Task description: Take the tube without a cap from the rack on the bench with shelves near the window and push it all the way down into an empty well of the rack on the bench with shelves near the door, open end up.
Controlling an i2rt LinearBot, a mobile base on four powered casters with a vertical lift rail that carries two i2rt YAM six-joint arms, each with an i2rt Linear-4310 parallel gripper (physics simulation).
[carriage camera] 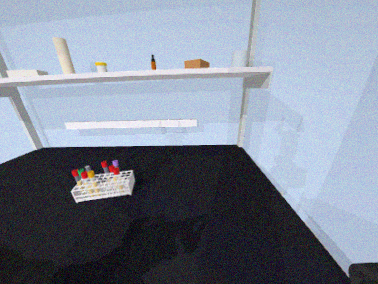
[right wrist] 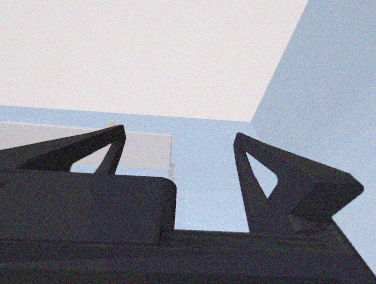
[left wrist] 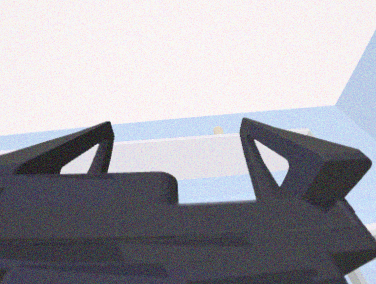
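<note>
A white tube rack (carriage camera: 103, 186) stands on the black bench top at the left in the carriage view. It holds several tubes with red, green, yellow and purple caps. One grey tube without a cap (carriage camera: 88, 168) stands in its back row. My left gripper (left wrist: 177, 126) is open and empty and points up at the ceiling and the underside of the shelf. My right gripper (right wrist: 180, 135) is open and empty too and points up at the wall and ceiling.
An upper shelf (carriage camera: 159, 74) carries a cream cylinder (carriage camera: 64, 56), a yellow-lidded jar (carriage camera: 101, 67), an amber bottle (carriage camera: 153, 62) and a brown box (carriage camera: 196, 63). A lower shelf (carriage camera: 131, 123) is bare. A post (carriage camera: 247, 76) and a wall close the right side.
</note>
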